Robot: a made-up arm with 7 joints. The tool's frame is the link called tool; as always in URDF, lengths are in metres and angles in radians. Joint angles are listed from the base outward.
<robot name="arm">
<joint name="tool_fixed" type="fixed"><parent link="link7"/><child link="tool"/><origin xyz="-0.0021 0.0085 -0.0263" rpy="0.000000 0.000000 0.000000"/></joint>
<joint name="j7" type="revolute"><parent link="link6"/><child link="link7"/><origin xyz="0.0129 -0.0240 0.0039" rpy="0.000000 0.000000 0.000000"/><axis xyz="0 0 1"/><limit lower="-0.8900" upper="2.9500"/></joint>
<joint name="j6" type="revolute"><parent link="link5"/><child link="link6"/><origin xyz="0.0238 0.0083 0.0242" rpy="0.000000 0.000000 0.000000"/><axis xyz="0 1 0"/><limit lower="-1.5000" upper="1.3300"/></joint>
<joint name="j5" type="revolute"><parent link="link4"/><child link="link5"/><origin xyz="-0.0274 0.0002 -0.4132" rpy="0.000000 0.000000 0.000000"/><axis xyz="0 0 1"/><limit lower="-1.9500" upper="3.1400"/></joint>
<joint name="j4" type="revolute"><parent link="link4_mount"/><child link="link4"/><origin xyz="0.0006 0.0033 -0.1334" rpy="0.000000 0.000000 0.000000"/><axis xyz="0 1 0"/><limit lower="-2.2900" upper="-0.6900"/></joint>
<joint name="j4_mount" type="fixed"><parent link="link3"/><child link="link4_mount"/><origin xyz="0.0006 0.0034 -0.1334" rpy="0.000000 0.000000 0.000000"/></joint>
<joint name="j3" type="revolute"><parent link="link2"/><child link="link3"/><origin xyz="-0.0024 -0.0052 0.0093" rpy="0.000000 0.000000 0.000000"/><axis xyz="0 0 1"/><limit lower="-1.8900" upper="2.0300"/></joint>
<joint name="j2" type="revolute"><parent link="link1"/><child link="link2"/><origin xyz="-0.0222 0.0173 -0.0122" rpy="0.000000 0.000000 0.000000"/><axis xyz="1 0 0"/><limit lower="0.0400" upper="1.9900"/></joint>
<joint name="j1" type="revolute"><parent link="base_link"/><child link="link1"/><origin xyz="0.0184 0.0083 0.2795" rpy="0.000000 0.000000 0.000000"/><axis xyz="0 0.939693 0.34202"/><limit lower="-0.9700" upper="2.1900"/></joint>
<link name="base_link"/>
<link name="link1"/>
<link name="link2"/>
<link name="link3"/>
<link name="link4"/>
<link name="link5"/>
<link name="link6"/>
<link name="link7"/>
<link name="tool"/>
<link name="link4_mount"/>
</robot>
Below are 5 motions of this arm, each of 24 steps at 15 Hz.
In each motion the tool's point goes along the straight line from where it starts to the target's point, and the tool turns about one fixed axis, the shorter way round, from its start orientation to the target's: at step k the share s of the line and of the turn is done. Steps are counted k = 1, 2, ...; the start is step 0. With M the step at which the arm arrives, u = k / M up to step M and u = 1 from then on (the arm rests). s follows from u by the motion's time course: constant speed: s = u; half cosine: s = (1 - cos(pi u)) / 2; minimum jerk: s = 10 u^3 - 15 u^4 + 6 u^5.
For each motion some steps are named. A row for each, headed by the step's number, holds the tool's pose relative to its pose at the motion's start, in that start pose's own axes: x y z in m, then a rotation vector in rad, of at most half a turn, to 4 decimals.
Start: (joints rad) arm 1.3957 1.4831 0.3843 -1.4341 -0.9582 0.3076 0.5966
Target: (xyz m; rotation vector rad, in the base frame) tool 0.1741 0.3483 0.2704 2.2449 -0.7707 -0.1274
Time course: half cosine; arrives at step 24
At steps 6, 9, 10, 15, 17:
6: -0.0017 0.0364 0.0175 0.1745 0.0905 0.1315
9: -0.0035 0.0768 0.0369 0.3678 0.1907 0.2772
10: -0.0043 0.0922 0.0444 0.4416 0.2290 0.3328
15: -0.0079 0.1721 0.0828 0.8238 0.4271 0.6209
17: -0.0092 0.2002 0.0963 0.9585 0.4970 0.7224

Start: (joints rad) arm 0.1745 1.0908 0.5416 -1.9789 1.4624 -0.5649 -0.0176
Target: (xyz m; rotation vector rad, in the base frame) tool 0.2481 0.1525 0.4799 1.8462 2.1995 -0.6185
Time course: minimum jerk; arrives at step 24
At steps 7, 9, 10, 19, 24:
7: 0.0100 -0.0184 -0.0087 -0.0082 -0.0899 0.1898
9: 0.0181 -0.0333 -0.0157 -0.0148 -0.1625 0.3431
10: 0.0227 -0.0420 -0.0197 -0.0186 -0.2047 0.4322
19: 0.0614 -0.1133 -0.0533 -0.0503 -0.5524 1.1664
24: 0.0656 -0.1211 -0.0570 -0.0538 -0.5905 1.2468

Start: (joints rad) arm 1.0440 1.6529 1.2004 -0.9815 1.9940 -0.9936 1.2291
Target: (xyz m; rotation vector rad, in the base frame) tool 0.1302 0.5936 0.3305 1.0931 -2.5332 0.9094
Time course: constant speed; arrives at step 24
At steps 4, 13, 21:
4: 0.0166 0.0141 0.0241 0.0441 0.0014 -0.2333
13: 0.0540 0.0459 0.0784 0.1432 0.0045 -0.7581
21: 0.0873 0.0741 0.1266 0.2313 0.0072 -1.2247

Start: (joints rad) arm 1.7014 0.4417 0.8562 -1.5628 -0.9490 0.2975 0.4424
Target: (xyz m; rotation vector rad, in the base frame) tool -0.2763 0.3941 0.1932 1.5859 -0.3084 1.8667
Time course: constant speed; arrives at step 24
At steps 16, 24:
16: -0.0005 0.0073 0.0030 0.0918 0.6341 1.3604
24: -0.0008 0.0110 0.0045 0.1377 0.9512 2.0406

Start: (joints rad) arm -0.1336 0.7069 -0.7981 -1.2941 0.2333 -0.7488 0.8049
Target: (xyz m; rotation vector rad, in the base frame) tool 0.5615 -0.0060 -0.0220 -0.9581 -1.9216 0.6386
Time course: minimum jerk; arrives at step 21
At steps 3, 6, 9, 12, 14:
3: 0.0037 0.0021 -0.0045 0.0088 -0.0197 0.0066
6: 0.0229 0.0128 -0.0282 0.0550 -0.1228 0.0414
9: 0.0583 0.0326 -0.0716 0.1399 -0.3123 0.1051
12: 0.1001 0.0560 -0.1231 0.2403 -0.5366 0.1807
14: 0.1251 0.0701 -0.1538 0.3004 -0.6707 0.2258

